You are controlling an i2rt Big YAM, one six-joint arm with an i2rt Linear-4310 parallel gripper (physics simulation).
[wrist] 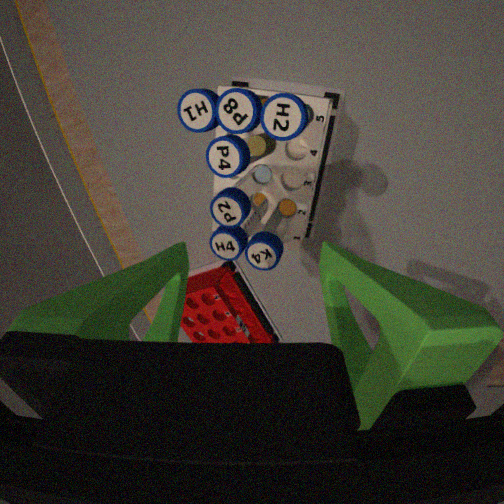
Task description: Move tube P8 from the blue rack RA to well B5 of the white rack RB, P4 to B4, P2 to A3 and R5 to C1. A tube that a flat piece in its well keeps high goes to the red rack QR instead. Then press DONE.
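Note:
I look down on the white rack (272, 165), whose row numbers 1 to 5 run along its right edge. Several blue-capped tubes stand in it. P8 (237, 111) stands in the far row beside H1 (198, 111) and H2 (283, 116). P4 (227, 156) stands one row nearer, and P2 (229, 207) nearer still. H4 (227, 243) and K4 (264, 251) stand in the near row. The tubes lean in this view, so I cannot tell their exact wells. No R5 cap, blue rack or DONE button is in view. My gripper (254, 247) is open and empty, its green fingers above the rack's near end.
A red rack (225, 312) with empty round wells lies just below the white rack, between my fingers. Several white-rack wells show coloured or pale bottoms. A tan strip (75, 135) and a white line (45, 150) run along the left.

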